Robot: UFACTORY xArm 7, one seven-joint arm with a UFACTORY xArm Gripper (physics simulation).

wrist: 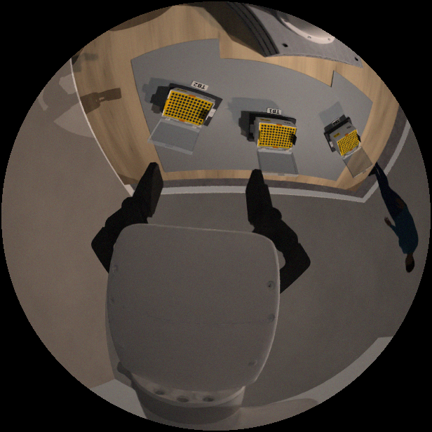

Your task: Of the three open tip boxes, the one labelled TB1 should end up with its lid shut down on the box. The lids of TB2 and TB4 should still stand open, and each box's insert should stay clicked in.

Scene:
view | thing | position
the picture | my gripper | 203, 174
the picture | yellow insert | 178, 105
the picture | yellow insert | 269, 134

